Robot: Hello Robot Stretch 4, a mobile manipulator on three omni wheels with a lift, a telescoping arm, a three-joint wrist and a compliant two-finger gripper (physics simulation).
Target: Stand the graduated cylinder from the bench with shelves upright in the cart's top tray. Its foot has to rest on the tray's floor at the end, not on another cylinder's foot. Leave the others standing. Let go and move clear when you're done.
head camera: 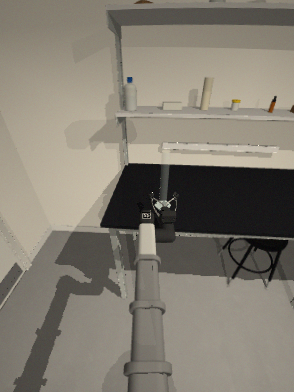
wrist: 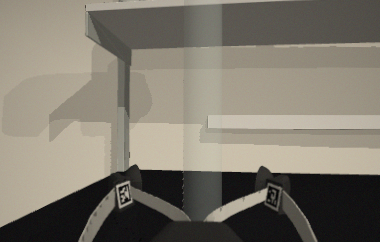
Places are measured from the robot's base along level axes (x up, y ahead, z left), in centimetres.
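Pixels of known places: hand, tool point: [head camera: 163, 194] [wrist: 198, 184].
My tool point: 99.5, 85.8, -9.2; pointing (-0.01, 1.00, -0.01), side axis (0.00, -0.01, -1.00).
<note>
For each thing: its top centre in the pictures, then the offset to it from my tool point, as dx, dy, dz. Level surfaces: height alone.
- graduated cylinder, top centre: [head camera: 166, 151] +22.7, +4.2, -0.5
- black bench top, surface height: dx -10.8
- blue-capped bottle, top centre: [head camera: 129, 77] +52.7, +44.9, +18.5
- box, top centre: [head camera: 172, 102] +38.9, +48.8, -7.9
- beige cylinder, top centre: [head camera: 209, 77] +52.7, +46.3, -28.6
- yellow-lidded jar, top centre: [head camera: 236, 99] +40.9, +46.1, -48.3
- orange bottle, top centre: [head camera: 275, 95] +44.1, +40.3, -69.1
- stool, top centre: [head camera: 263, 230] -46.3, +16.8, -83.1
The graduated cylinder [head camera: 164, 175] [wrist: 202, 100], a tall translucent pale tube, stands upright on the black bench top [head camera: 220, 200] [wrist: 330, 205]. Its pale foot shows in the head view, low between the fingers; the gripper's body hides its lower end in the wrist view. My gripper [head camera: 164, 195] [wrist: 199, 181] is open, with one finger on each side of the tube and a visible gap on both sides in the wrist view. The cart and its top tray do not show in these views.
A shelf [head camera: 190, 114] [wrist: 250, 30] above the bench holds a blue-capped bottle [head camera: 130, 96], a box [head camera: 172, 105], a beige cylinder [head camera: 206, 93], a yellow-lidded jar [head camera: 235, 105] and an orange bottle [head camera: 272, 105]. A white rail [head camera: 225, 148] [wrist: 295, 122] runs behind. A stool [head camera: 251, 255] stands below.
</note>
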